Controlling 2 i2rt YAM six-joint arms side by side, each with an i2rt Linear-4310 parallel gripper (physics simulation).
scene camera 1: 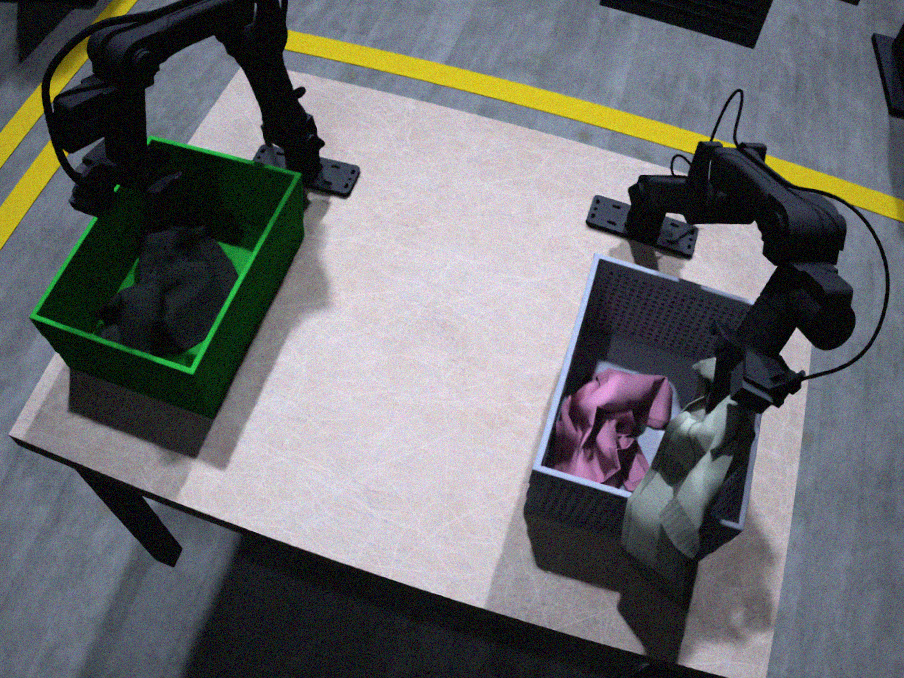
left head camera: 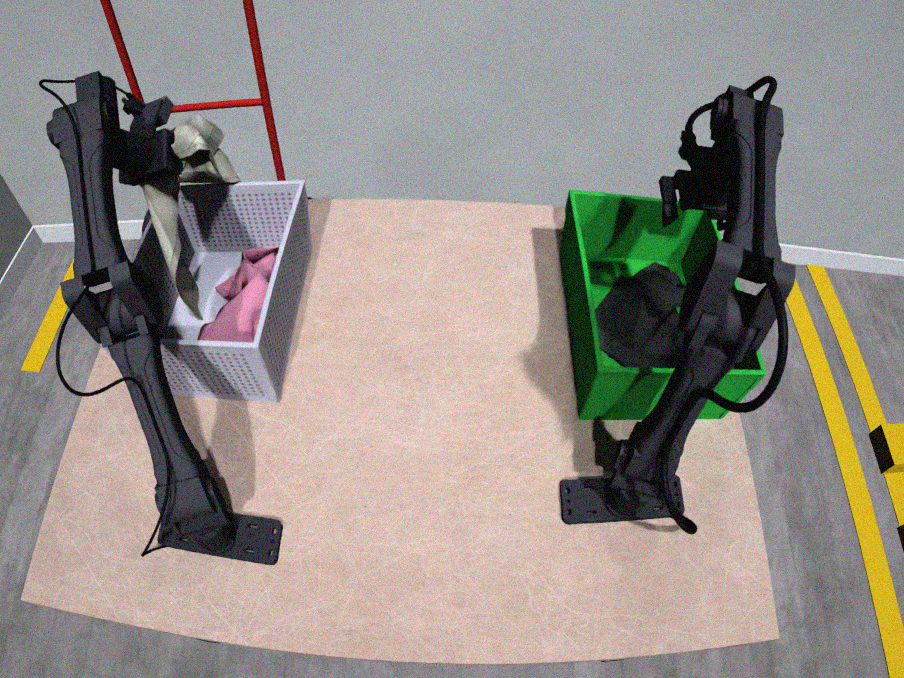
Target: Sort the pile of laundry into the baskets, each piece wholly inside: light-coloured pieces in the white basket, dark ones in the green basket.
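Observation:
My left gripper (left head camera: 173,164) (scene camera 1: 736,386) is shut on a cream garment (left head camera: 165,222) (scene camera 1: 675,481) above the white basket (left head camera: 226,372) (scene camera 1: 576,503). One part of the garment hangs down into the basket; another part hangs over the basket's wall farthest from the arm bases. A crumpled pink piece (left head camera: 244,302) (scene camera 1: 609,419) lies inside the white basket. A dark grey bundle (left head camera: 635,321) (scene camera 1: 178,284) lies inside the green basket (left head camera: 576,277) (scene camera 1: 255,299). My right gripper (left head camera: 693,206) (scene camera 1: 129,191) is open and empty over the green basket's outer side.
Both baskets stand on the pale table (left head camera: 438,437) (scene camera 1: 408,328), far apart at its two sides. The arm bases are mounted along the opposite edge. A red frame (left head camera: 257,65) stands behind the white basket in the head view. Yellow stripes mark the floor.

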